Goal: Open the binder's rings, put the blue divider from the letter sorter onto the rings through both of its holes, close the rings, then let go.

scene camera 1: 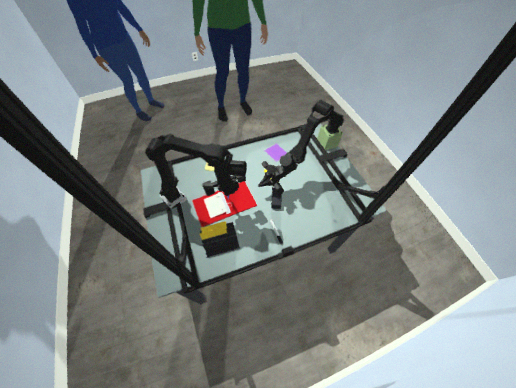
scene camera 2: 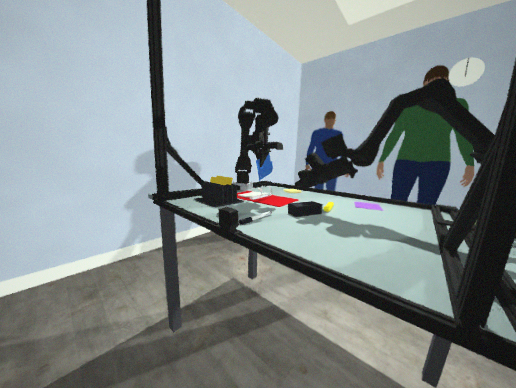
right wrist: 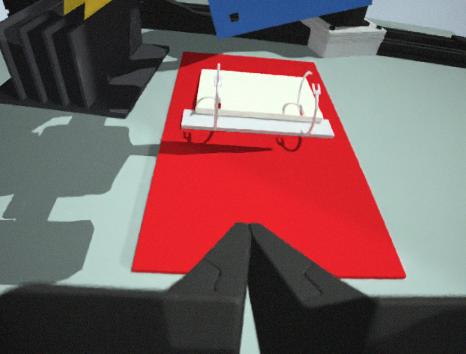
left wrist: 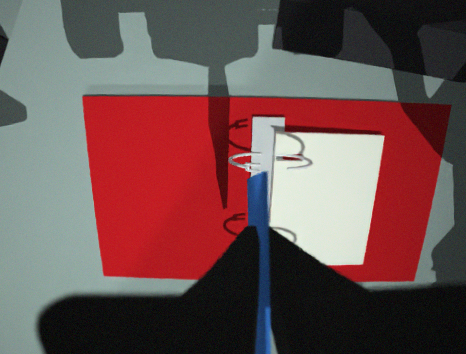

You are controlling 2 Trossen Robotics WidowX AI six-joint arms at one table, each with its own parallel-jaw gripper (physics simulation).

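Places are measured from the left arm's base along level axes (x right, y ahead, z up), in centimetres.
Pixels of known places: left gripper, fingertip midpoint: (scene camera 2: 260,166) (left wrist: 256,237); right gripper, fingertip midpoint: (scene camera 1: 258,186) (scene camera 2: 295,184) (right wrist: 246,235); left arm's base, origin of the base link: (scene camera 1: 172,195) (scene camera 2: 242,182) (right wrist: 339,18); right arm's base, origin of the base link: (scene camera 1: 331,129).
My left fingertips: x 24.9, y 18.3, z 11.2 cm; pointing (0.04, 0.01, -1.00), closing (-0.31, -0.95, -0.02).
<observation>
For each thing: its top centre in the pictures, then the offset to it from my left fingertips. "spot": a spot on its surface instead.
- red binder, surface spot: (right wrist: 250,190) (left wrist: 167,183) (scene camera 2: 274,200) spot: dx -0.1, dy +7.2, dz -14.5 cm
- white paper, middle of its top: (left wrist: 324,205) (right wrist: 257,88) (scene camera 2: 253,193) (scene camera 1: 215,204) dx -6.0, dy -5.0, dz -13.4 cm
- right-hand ring, surface spot: (right wrist: 316,107) spot: dx -6.9, dy +3.6, dz -10.5 cm
- left-hand ring, surface spot: (right wrist: 216,102) spot: dx +0.7, dy +1.0, dz -10.6 cm
- blue divider, middle of its top: (scene camera 2: 265,153) dx -3.7, dy +1.2, dz +5.9 cm
- black letter sorter, middle of its top: (scene camera 2: 218,183) (scene camera 1: 217,233) dx +10.0, dy -15.0, dz -7.2 cm
- black box, middle of its top: (scene camera 2: 305,203) (scene camera 1: 276,196) dx +13.8, dy +21.0, dz -11.3 cm
- marker, middle of its top: (scene camera 2: 257,215) dx +26.3, dy +7.4, dz -13.6 cm
- purple sheet, middle of its top: (scene camera 2: 367,205) (scene camera 1: 276,152) dx -9.2, dy +46.2, dz -14.7 cm
- yellow note, middle of its top: (scene camera 2: 292,189) dx -28.5, dy +11.2, dz -13.7 cm
The red binder (scene camera 1: 245,197) (scene camera 2: 277,200) (left wrist: 150,200) (right wrist: 250,190) lies open, with white paper (left wrist: 325,200) (right wrist: 255,92) beside its metal spine. In the right wrist view the right-hand ring (right wrist: 316,107) stands open, with a gap between its tips; the left-hand ring (right wrist: 216,102) is seen edge-on. My left gripper (scene camera 2: 262,161) (left wrist: 256,237) is shut on the blue divider (scene camera 2: 265,168) (left wrist: 257,200) (right wrist: 290,15) above the binder. One divider hole shows in the right wrist view. My right gripper (scene camera 1: 261,184) (right wrist: 246,235) is shut and empty, beyond the binder's bare cover.
The black letter sorter (scene camera 1: 220,245) (scene camera 2: 217,194) (right wrist: 90,75) with yellow dividers (scene camera 1: 214,230) (scene camera 2: 221,180) stands beside the binder. A black box (scene camera 1: 276,197) (scene camera 2: 305,208), a marker (scene camera 2: 257,217), a purple sheet (scene camera 1: 276,151) (scene camera 2: 368,206) and a yellow note (scene camera 2: 292,190) lie on the table.
</observation>
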